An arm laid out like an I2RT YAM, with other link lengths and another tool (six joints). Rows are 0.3 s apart.
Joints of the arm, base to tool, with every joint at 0 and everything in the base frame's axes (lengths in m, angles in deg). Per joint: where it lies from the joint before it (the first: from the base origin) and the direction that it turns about. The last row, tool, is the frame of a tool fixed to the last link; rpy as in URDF.
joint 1: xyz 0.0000 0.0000 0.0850 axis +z
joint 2: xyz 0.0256 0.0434 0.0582 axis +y
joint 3: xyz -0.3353 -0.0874 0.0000 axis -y
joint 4: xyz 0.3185 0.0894 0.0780 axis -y
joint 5: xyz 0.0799 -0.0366 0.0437 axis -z
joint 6: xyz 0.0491 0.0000 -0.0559 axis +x
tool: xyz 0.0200 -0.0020 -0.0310 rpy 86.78 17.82 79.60
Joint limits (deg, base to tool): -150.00..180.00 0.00..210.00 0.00..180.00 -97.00..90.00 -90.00..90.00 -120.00..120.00
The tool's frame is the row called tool.
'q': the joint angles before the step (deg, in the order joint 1, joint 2, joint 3, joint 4, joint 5, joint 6). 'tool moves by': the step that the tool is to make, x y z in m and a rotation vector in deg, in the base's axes. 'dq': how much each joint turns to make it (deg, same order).
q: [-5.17 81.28 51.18 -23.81 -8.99 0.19]
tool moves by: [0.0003 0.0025 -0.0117 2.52 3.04 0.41]
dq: [-0.08 2.02 0.00 -1.08 -2.12 0.88]
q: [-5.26 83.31 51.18 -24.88 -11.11 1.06]
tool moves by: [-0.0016 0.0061 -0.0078 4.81 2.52 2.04]
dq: [-0.04 1.47 0.01 -1.35 -4.97 0.63]
